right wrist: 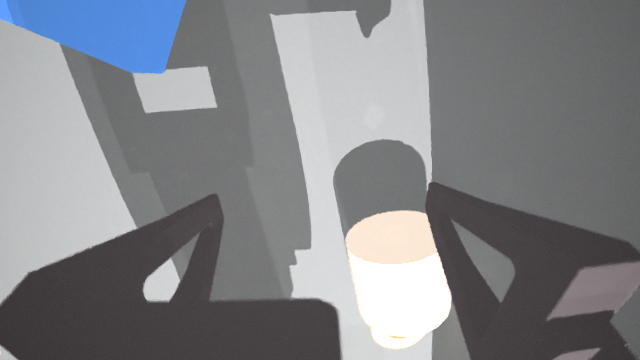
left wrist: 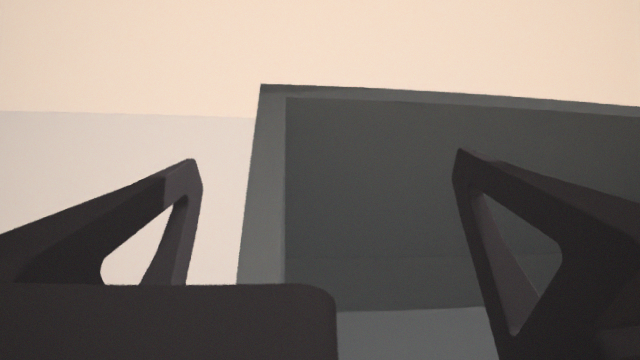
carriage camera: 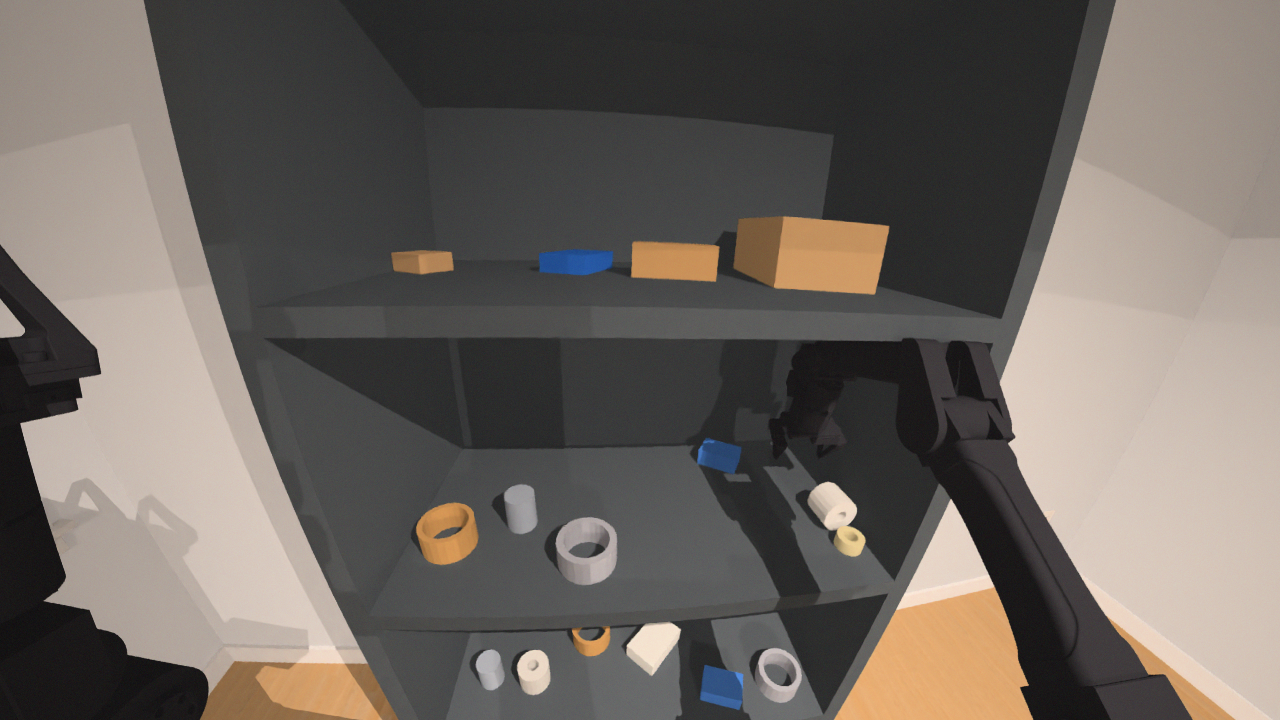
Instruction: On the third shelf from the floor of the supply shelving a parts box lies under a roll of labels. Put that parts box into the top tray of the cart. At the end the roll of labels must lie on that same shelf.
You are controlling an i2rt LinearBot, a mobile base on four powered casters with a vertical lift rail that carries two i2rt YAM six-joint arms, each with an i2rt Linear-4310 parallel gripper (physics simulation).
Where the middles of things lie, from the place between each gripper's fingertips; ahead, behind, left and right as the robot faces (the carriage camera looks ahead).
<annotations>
The yellow roll (carriage camera: 849, 541) lies 150 mm behind my right hand, 80 mm below it and 60 mm to the right of it.
Now: the yellow roll 37 cm ahead of my left hand, 74 cm to the right of it and 54 cm below it.
</annotations>
